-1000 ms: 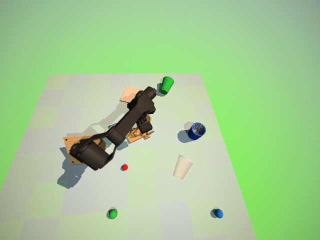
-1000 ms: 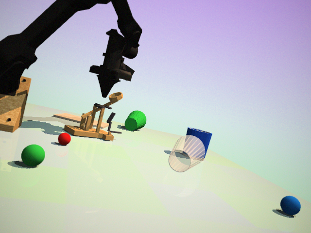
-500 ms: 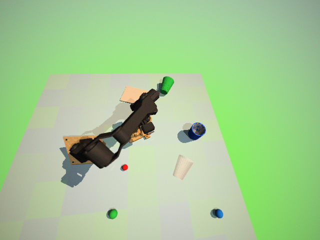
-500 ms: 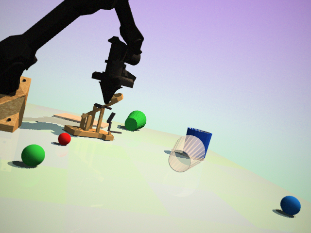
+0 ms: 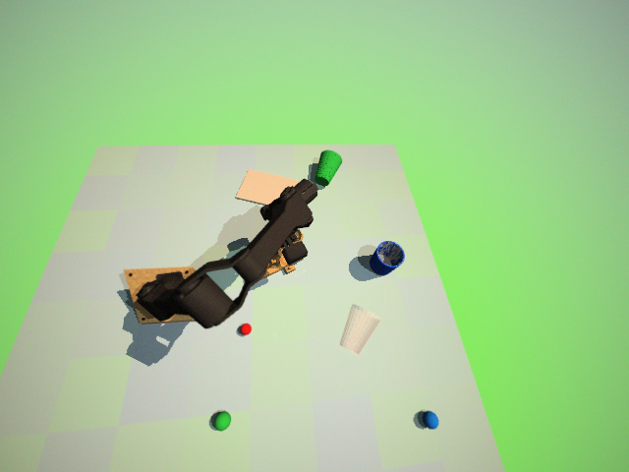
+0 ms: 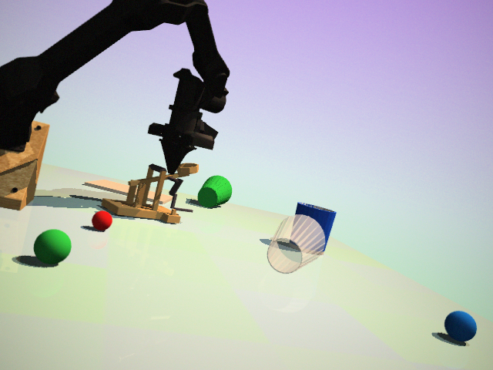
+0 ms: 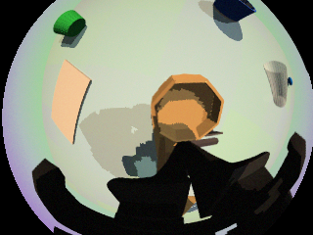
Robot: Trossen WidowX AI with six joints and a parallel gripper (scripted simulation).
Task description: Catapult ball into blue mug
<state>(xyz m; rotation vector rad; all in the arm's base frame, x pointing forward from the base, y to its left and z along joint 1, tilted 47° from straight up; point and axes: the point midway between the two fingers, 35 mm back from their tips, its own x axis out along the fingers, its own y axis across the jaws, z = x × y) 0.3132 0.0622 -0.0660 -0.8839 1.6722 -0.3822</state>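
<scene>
Right now my gripper tip is 10 mm past the wooden catapult, 10 mm to the left of it and 30 mm above it. The rest, counted from my gripper tip: tan board: 40 mm behind, 290 mm to the left, 90 mm below; catapult frame: 30 mm behind, 10 mm to the right, 10 mm below; red ball: 130 mm behind, 220 mm to the right, 80 mm below.
</scene>
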